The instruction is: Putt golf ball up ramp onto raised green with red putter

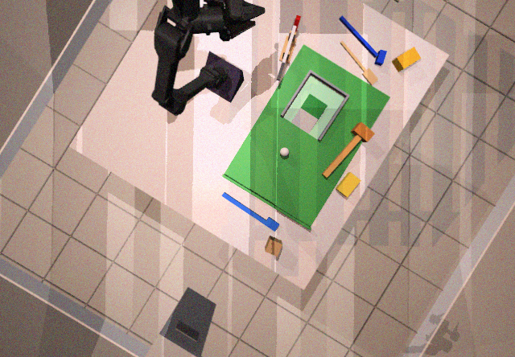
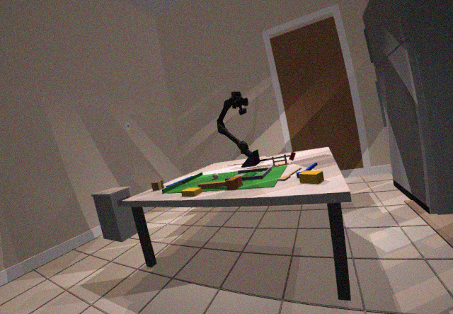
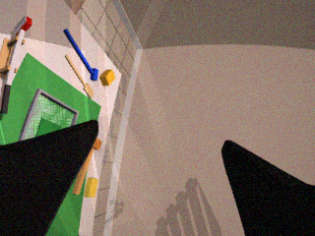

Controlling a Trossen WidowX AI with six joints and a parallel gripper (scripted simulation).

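Right now my gripper tip is 460 mm above the red putter, 180 mm to the right of it and 50 mm short of it. The rest, counted from my gripper tip: wooden rack (490 mm below, 200 mm to the left, 50 mm ahead); white golf ball (500 mm below, 270 mm ahead, 240 mm to the right); green mat (520 mm below, 320 mm ahead, 120 mm to the right).
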